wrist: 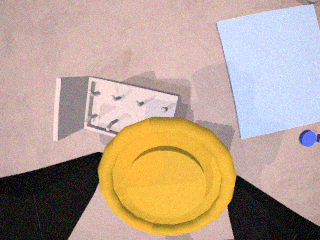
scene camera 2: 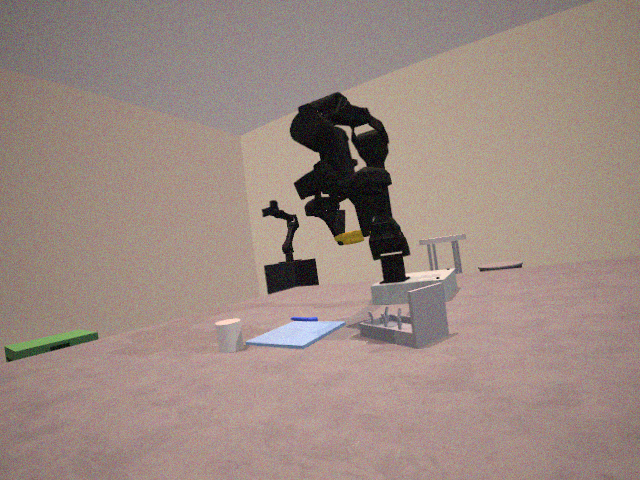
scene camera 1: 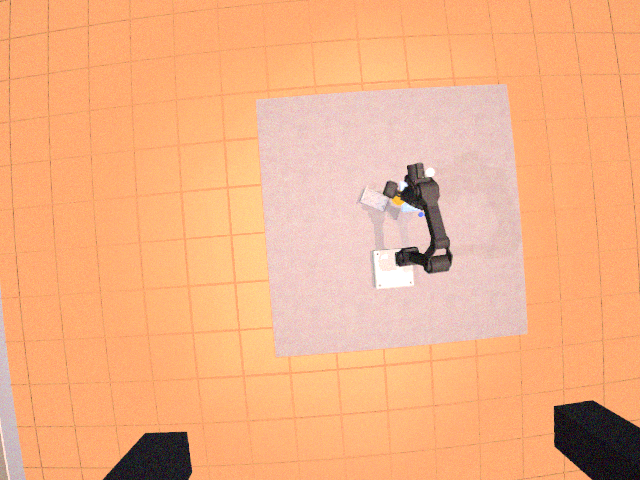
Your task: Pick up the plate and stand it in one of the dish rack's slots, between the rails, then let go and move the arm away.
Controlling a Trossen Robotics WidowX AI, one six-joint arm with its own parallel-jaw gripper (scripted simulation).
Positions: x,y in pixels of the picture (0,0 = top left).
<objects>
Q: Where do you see a grey dish rack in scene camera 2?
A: At 427,322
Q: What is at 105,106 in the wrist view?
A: A grey dish rack.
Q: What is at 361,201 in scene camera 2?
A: My gripper.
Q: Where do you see a light blue mat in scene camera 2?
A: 298,334
</objects>
